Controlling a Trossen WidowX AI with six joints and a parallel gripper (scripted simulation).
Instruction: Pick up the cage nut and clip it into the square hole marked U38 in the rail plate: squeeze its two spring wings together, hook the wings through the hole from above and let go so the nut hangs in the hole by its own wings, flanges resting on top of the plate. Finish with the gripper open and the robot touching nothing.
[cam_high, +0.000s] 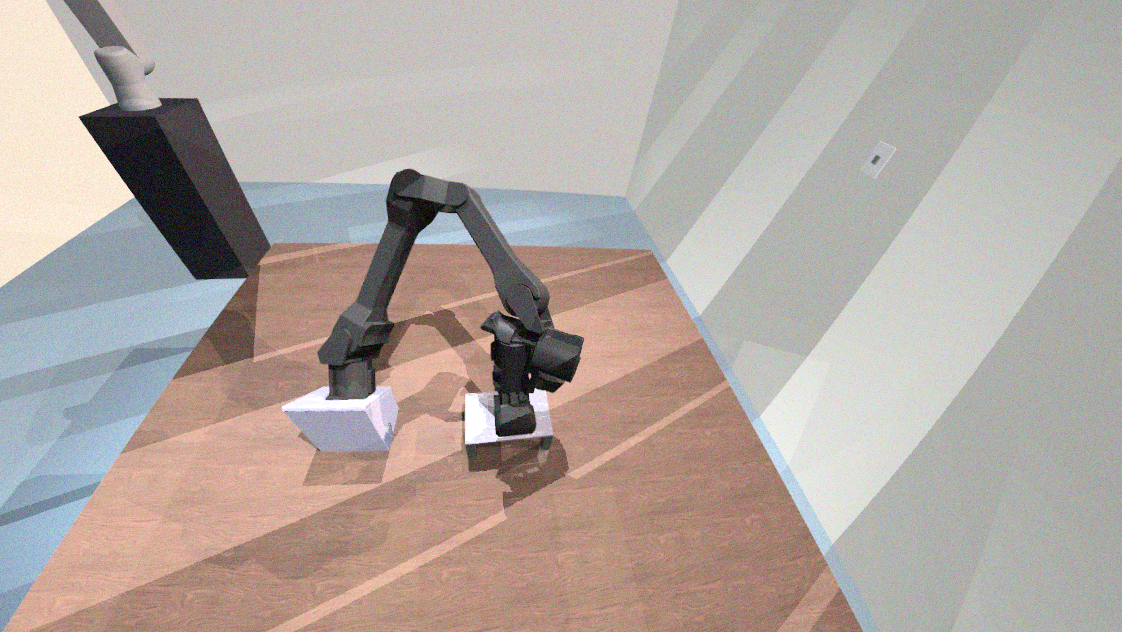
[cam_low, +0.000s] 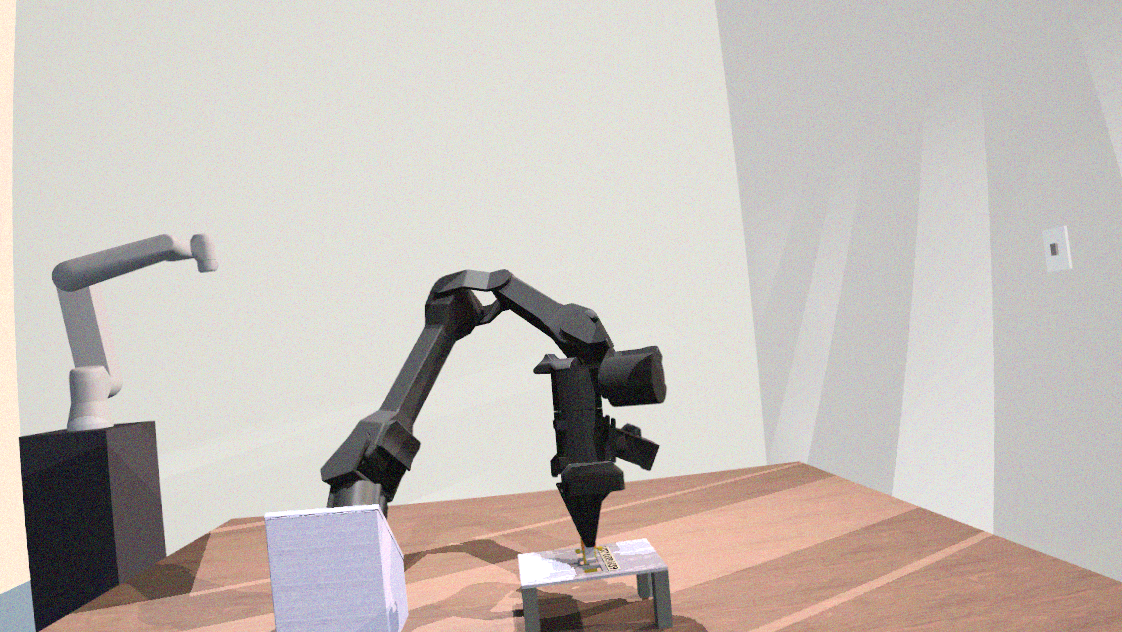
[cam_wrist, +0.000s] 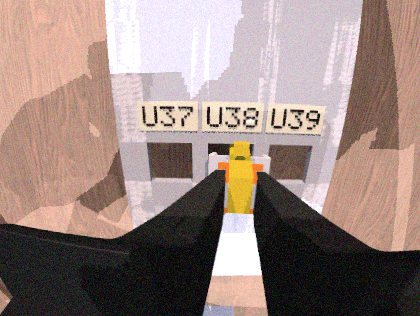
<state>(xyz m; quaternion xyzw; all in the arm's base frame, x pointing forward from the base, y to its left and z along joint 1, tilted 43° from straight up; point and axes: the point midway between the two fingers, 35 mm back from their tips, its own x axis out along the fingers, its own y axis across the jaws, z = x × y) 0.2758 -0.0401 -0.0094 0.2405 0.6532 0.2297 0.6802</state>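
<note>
Now: gripper tip 10 mm above the cage nut.
</note>
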